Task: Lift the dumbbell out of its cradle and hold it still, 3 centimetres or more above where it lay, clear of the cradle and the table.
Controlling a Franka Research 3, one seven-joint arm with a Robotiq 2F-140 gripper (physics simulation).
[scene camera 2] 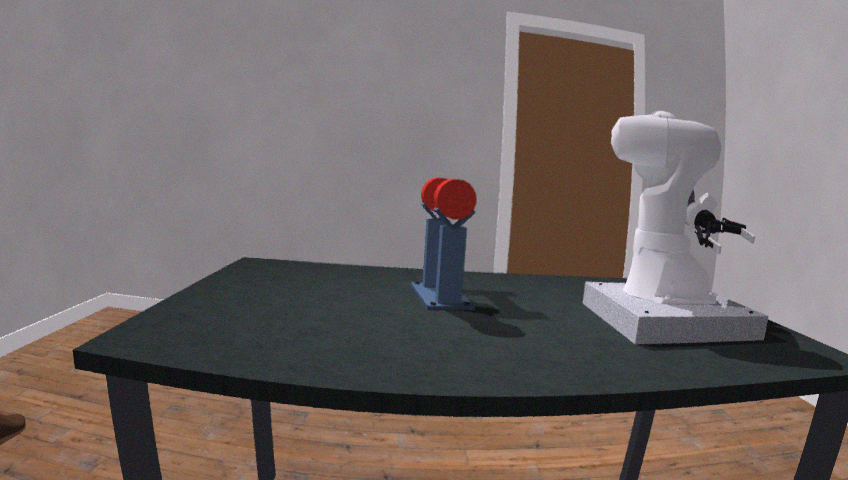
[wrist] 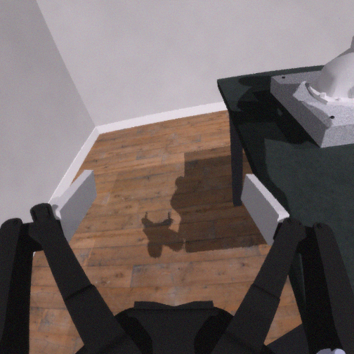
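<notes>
The dumbbell (scene camera 2: pixel 455 199) has two red round discs and rests on top of the blue cradle (scene camera 2: pixel 451 264), in V-shaped holders on two upright posts. Its handle is hidden behind the near disc. The cradle's base plate stands on the dark table. My gripper (scene camera 2: pixel 736 241) (wrist: pixel 170 184) is open and empty, with its light finger pads wide apart. It is far to the right of the dumbbell in the scene view, beyond the arm's base column, and points away from the cradle. The dumbbell and cradle do not show in the wrist view.
The dark table (scene camera 2: pixel 333 356) (wrist: pixel 315 175) carries the arm's pale base block (scene camera 2: pixel 702 328) (wrist: pixel 342 132) at its right side. In the wrist view, wooden floor lies between and beyond the fingers, and the table edge runs near the right finger. Walls and a brown door (scene camera 2: pixel 568 154) stand behind.
</notes>
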